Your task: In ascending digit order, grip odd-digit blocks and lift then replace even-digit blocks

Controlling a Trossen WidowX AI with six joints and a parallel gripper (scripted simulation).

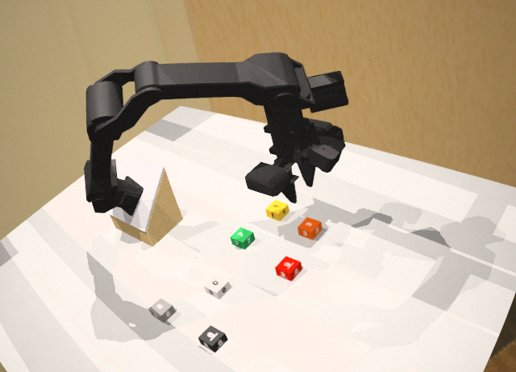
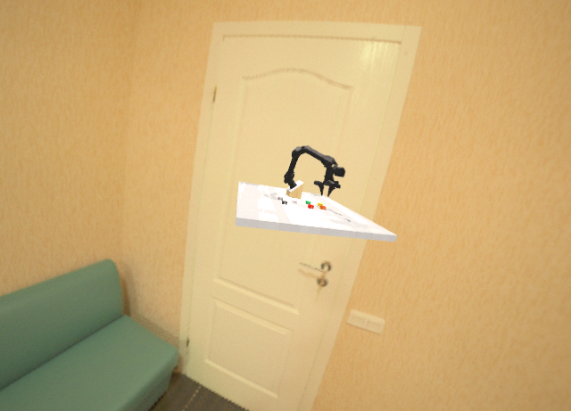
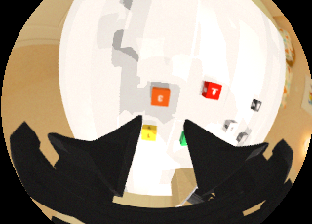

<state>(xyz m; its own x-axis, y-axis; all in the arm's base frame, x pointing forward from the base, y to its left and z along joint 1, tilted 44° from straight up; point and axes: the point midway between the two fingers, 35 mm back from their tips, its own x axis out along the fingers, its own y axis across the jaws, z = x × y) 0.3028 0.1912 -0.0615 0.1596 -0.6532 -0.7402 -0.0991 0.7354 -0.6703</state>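
Right now my gripper tip is 80 mm above the orange block. Round my gripper tip: green block: 90 mm behind, 90 mm to the right, 80 mm below; yellow block: 90 mm behind, 10 mm to the left, 80 mm below; red block: 40 mm ahead, 100 mm to the right, 80 mm below.
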